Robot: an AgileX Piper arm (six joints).
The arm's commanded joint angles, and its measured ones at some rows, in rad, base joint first. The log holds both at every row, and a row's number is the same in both.
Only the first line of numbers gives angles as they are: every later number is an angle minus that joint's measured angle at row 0.
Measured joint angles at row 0:
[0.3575, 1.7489, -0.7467, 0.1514, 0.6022, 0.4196]
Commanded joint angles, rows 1 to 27:
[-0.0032, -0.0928, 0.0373, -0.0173, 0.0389, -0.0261]
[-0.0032, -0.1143, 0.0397, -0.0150, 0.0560, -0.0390]
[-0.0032, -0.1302, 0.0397, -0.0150, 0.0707, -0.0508]
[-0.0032, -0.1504, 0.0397, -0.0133, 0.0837, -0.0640]
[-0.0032, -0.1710, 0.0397, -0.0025, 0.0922, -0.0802]
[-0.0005, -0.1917, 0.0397, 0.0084, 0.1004, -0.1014]
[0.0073, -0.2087, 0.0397, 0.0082, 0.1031, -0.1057]
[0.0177, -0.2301, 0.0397, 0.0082, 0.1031, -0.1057]
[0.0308, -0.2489, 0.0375, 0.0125, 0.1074, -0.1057]
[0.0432, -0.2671, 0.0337, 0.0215, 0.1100, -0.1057]
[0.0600, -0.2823, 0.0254, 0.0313, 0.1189, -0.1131]
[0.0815, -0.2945, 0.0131, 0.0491, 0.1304, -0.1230]
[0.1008, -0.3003, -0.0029, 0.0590, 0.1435, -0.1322]
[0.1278, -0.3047, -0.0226, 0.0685, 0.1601, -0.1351]
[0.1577, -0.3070, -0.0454, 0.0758, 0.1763, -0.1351]
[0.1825, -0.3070, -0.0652, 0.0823, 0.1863, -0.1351]
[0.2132, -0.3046, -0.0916, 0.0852, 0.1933, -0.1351]
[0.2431, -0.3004, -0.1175, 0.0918, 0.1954, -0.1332]
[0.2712, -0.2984, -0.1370, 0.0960, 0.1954, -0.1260]
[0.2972, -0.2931, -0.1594, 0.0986, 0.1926, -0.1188]
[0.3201, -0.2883, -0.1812, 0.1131, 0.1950, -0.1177]
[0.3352, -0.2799, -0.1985, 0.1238, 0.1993, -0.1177]
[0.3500, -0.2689, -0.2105, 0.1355, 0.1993, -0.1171]
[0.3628, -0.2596, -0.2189, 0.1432, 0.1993, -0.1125]
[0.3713, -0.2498, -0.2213, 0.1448, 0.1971, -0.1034]
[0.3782, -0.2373, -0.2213, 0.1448, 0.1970, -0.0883]
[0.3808, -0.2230, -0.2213, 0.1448, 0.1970, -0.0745]
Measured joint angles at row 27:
[0.3571, -0.2636, -0.2109, 0.1385, 0.1875, -0.1075]
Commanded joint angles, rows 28 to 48:
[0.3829, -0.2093, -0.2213, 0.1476, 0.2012, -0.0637]
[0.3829, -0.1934, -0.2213, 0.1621, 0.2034, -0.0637]
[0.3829, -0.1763, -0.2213, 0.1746, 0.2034, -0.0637]
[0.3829, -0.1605, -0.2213, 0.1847, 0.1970, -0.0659]
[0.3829, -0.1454, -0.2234, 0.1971, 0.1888, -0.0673]
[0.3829, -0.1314, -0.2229, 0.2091, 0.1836, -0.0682]
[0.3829, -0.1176, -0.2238, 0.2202, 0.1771, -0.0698]
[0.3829, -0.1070, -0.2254, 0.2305, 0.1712, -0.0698]
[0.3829, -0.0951, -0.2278, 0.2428, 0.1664, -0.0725]
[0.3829, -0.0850, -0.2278, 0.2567, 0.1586, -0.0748]
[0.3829, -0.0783, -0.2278, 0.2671, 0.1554, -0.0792]
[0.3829, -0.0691, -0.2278, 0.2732, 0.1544, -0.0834]
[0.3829, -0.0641, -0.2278, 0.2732, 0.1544, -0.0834]
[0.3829, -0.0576, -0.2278, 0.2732, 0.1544, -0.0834]
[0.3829, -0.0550, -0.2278, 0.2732, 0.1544, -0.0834]
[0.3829, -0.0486, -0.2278, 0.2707, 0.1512, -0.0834]
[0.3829, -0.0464, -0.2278, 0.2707, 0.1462, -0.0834]
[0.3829, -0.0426, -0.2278, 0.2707, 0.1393, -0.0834]
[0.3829, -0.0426, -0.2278, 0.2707, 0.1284, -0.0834]
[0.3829, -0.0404, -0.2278, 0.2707, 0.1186, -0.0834]
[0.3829, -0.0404, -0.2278, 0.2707, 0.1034, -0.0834]
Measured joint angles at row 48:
[0.3822, -0.0449, -0.2209, 0.2693, 0.1480, -0.0739]
